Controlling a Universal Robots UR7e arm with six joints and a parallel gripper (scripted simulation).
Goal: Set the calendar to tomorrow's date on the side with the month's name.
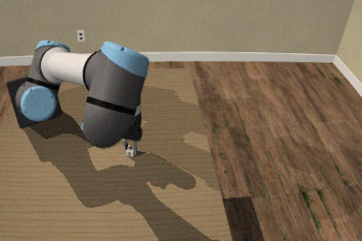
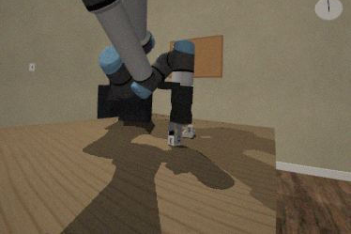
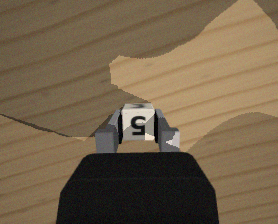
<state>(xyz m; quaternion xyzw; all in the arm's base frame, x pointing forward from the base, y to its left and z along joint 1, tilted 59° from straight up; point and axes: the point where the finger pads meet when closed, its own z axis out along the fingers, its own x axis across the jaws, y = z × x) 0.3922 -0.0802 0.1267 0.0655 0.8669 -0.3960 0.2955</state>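
The white digit cube is 10 mm below my hand. From my hand the other things lie so: white tray 150 mm to the left, 20 mm below.
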